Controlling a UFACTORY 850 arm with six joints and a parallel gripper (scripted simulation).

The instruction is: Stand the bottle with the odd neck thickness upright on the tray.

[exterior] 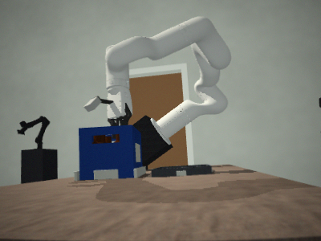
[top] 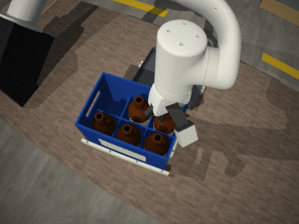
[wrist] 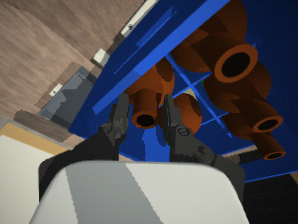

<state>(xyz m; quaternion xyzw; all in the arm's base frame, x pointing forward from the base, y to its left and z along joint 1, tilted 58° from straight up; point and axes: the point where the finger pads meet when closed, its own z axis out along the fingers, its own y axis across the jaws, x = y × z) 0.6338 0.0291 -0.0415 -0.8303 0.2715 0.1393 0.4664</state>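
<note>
Now: hand 8 cm past the blue crate, 5 cm to the left of it and 7 cm above it. Round my hand: dark grey tray: 8 cm behind, 21 cm to the left, 15 cm below.
</note>
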